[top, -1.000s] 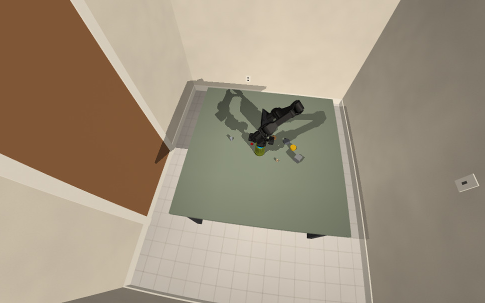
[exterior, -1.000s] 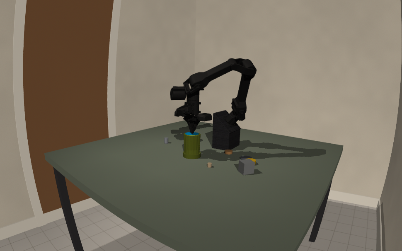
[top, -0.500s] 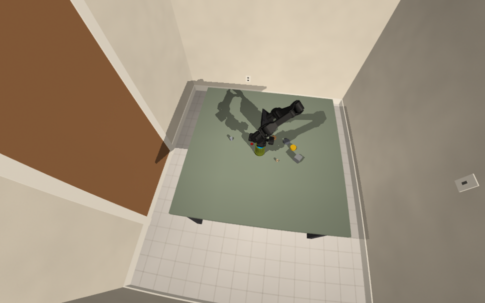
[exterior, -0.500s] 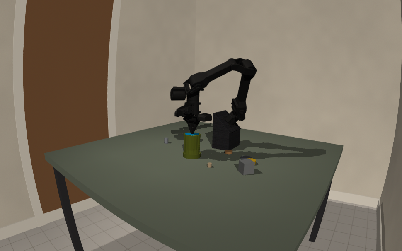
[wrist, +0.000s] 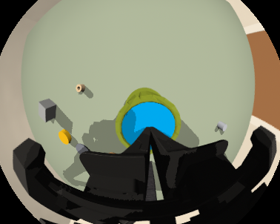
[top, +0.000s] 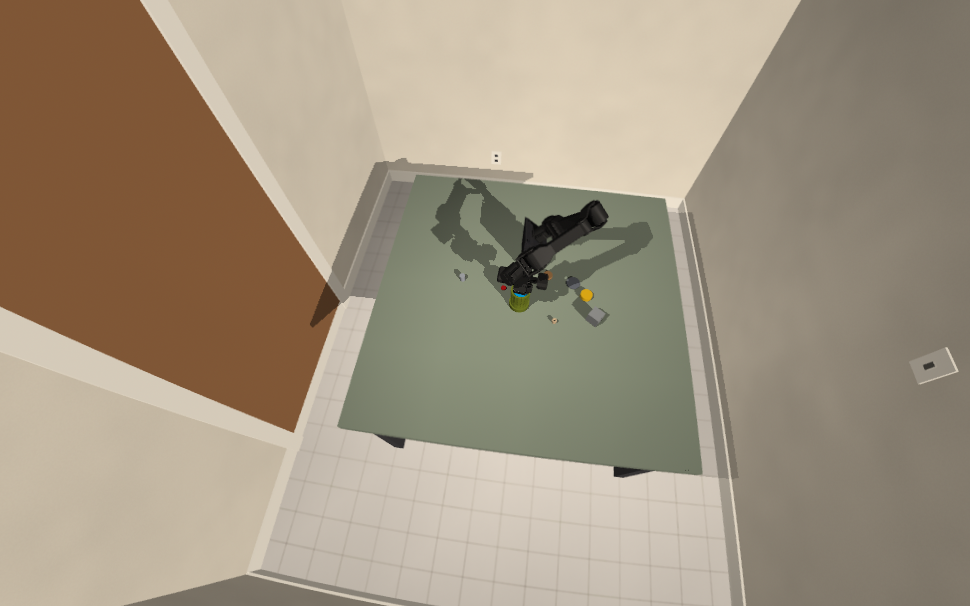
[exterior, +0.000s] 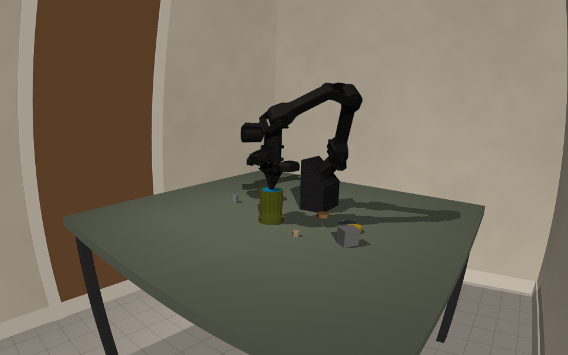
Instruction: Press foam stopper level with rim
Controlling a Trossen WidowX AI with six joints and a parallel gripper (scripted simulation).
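Now: the blue foam stopper 5 cm below my hand. Also, from my hand: brown disc 15 cm behind, 14 cm below, 11 cm to the left; then tan peg 15 cm to the left, 14 cm below, 6 cm ahead; then red dot 14 cm below, 7 cm to the right, 6 cm behind.
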